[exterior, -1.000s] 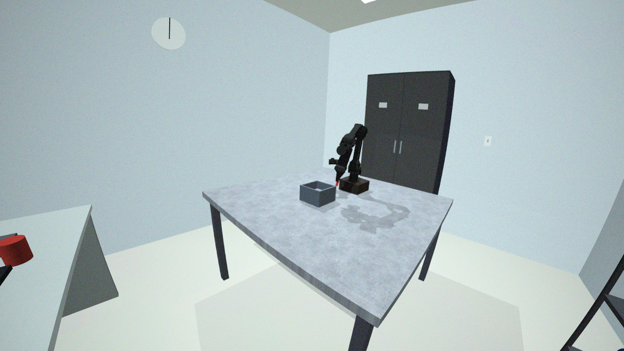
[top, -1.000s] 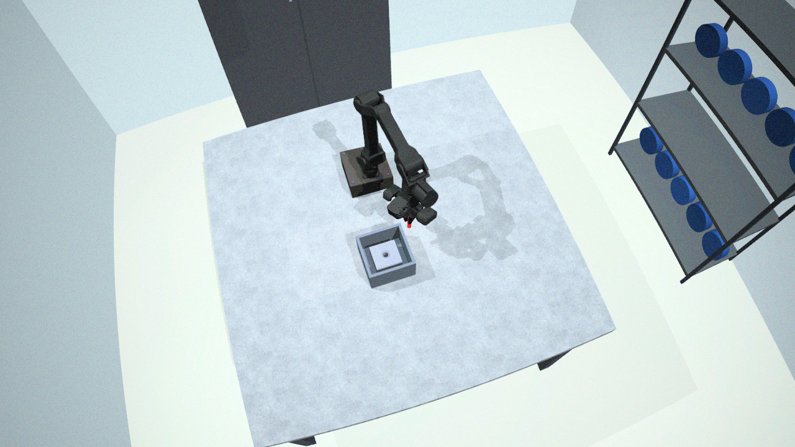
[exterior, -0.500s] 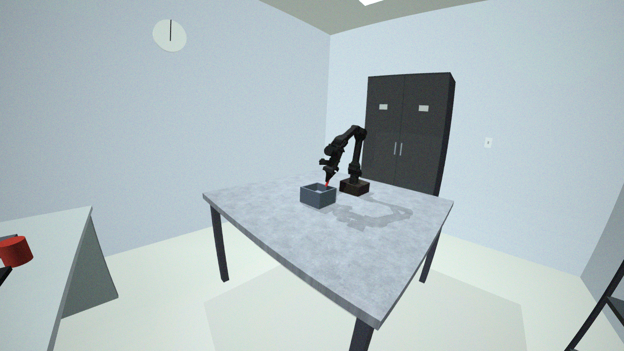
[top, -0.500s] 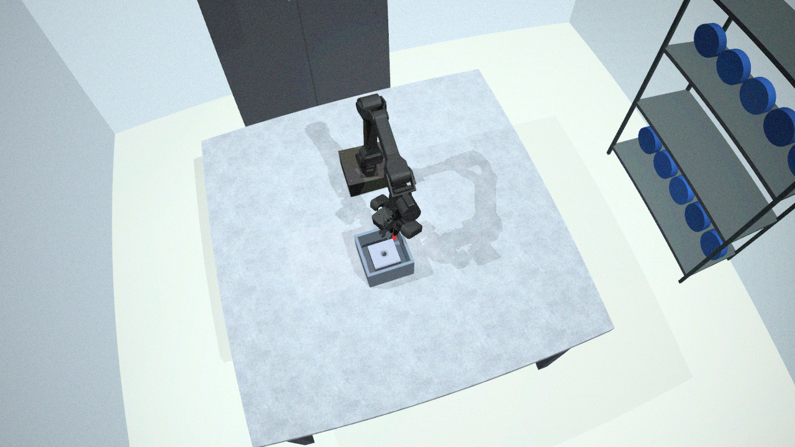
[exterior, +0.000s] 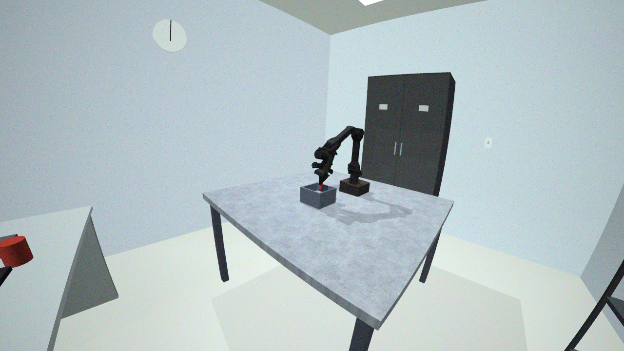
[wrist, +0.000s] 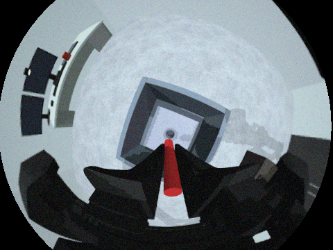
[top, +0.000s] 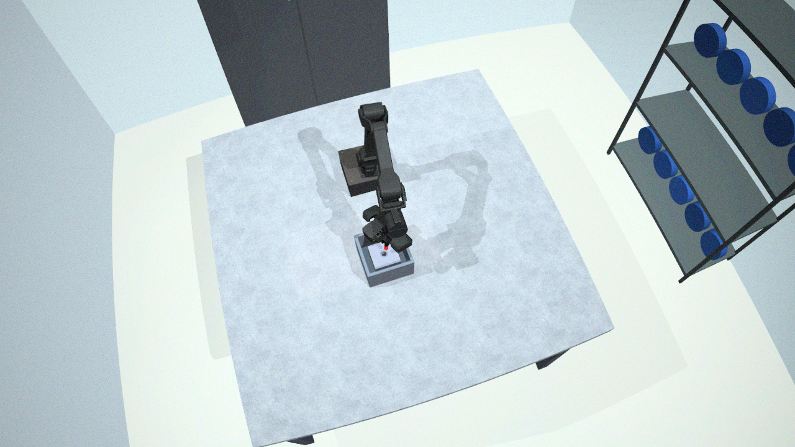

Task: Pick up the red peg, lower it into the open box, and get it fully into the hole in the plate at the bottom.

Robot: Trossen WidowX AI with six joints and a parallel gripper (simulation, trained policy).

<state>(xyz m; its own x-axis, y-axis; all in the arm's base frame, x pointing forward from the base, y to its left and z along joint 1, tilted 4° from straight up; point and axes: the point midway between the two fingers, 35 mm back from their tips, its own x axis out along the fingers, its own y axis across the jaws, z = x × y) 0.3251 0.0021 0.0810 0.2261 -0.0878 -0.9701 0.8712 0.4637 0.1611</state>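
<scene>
My gripper tip is 1 cm past the red peg, 1 cm to the right of it and 1 cm below it. From my gripper tip the other things lie so: plate 1 cm to the right, 7 cm below; grey box 1 cm to the right, 9 cm below.
</scene>
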